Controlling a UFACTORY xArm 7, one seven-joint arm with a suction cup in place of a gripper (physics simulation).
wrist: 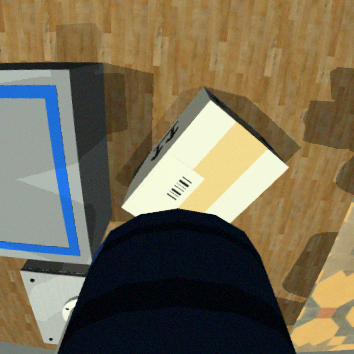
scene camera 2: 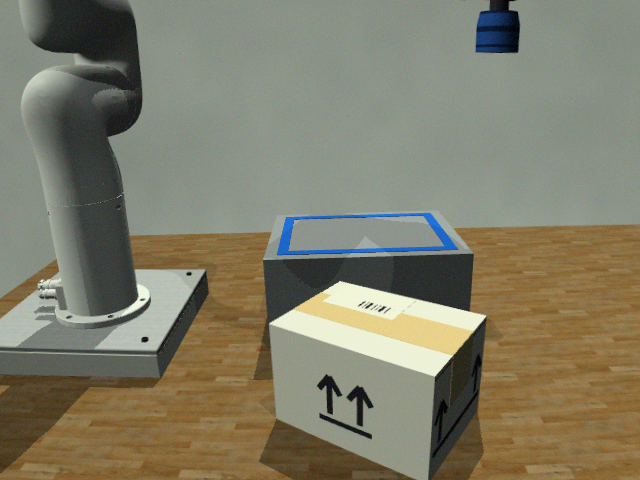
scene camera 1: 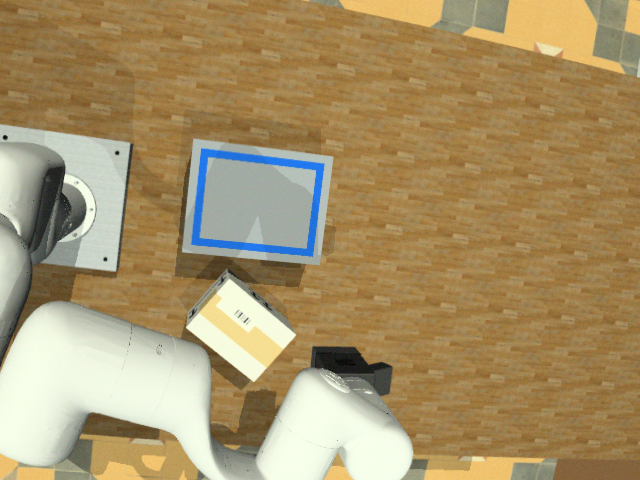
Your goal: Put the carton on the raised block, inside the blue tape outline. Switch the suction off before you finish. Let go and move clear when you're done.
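Places are measured from the arm's base along level axes (x right, y down, z ahead), in millimetres.
Pixels of known places: hand, its tool point: [wrist: 176, 280] [scene camera 2: 496, 52]; arm's base, origin of its link: [scene camera 2: 104, 307] [scene camera 1: 61, 207].
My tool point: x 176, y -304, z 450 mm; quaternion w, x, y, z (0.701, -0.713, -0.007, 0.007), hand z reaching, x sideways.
Ahead of a thing's pixels: the offset from my tool point to its middle.
The white carton @[dx +25, dy +290, dz -107 mm] [scene camera 1: 240, 325] [scene camera 2: 356, 372] [wrist: 215, 160] stands upright on the table, with a tan tape band and a barcode label on top. It is turned at an angle beside the grey raised block @[dx -214, dy +284, dz -95 mm] [scene camera 1: 323, 206] [scene camera 2: 289, 279] [wrist: 95, 150], apart from it. The blue tape outline [scene camera 1: 263, 159] [scene camera 2: 361, 251] [wrist: 62, 165] on the block's top surrounds a bare area. My blue suction cup [scene camera 2: 497, 51] [wrist: 177, 212] holds nothing and hangs high above the table, apart from the carton. The arm hides the cup in scene camera 1.
The robot's base plate [scene camera 1: 98, 253] [scene camera 2: 175, 310] [wrist: 42, 305] lies beyond the block's left side in scene camera 1. The arm's white links [scene camera 1: 103, 361] stretch along the near side of the table there, close to the carton. A tiled floor [scene camera 1: 516, 25] [wrist: 330, 300] shows past the table edge.
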